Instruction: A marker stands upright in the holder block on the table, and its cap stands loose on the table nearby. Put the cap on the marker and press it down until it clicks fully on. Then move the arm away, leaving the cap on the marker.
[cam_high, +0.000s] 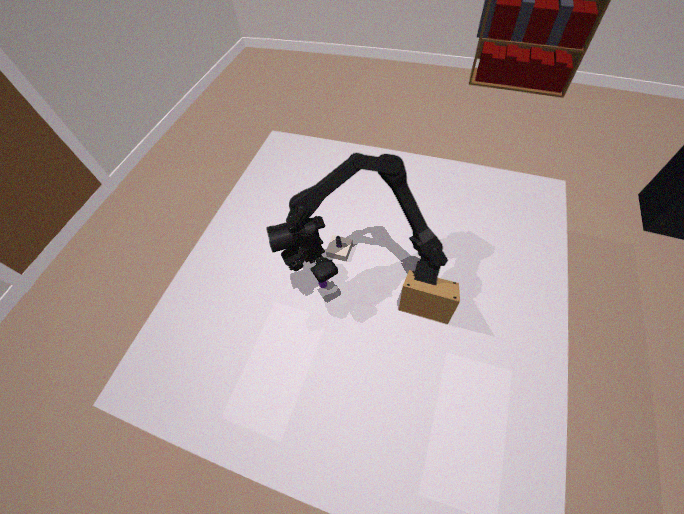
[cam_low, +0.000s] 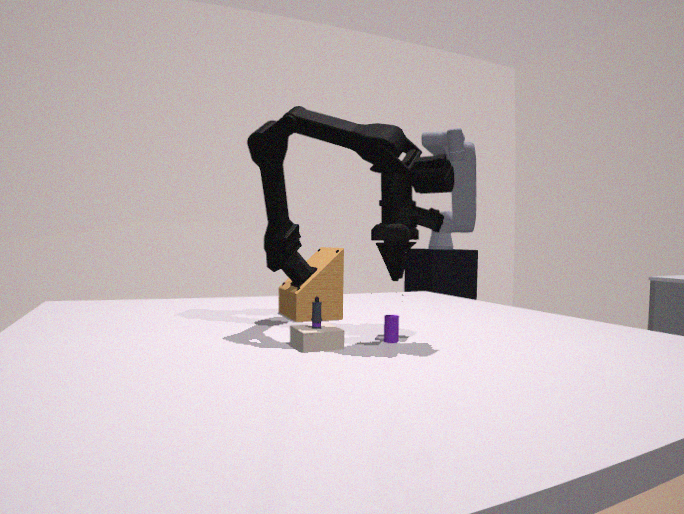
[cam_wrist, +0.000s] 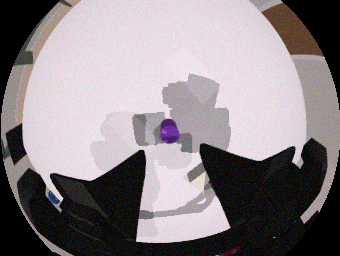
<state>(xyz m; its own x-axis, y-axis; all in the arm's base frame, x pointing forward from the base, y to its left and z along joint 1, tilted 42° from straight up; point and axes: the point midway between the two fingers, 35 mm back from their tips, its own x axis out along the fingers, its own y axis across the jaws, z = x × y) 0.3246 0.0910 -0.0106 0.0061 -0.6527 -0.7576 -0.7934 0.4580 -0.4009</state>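
The purple cap is 1 cm behind my gripper tip, 1 cm to the right of it and 9 cm below it. Also, from my gripper tip: grey holder block 1 cm behind, 15 cm to the right, 10 cm below.
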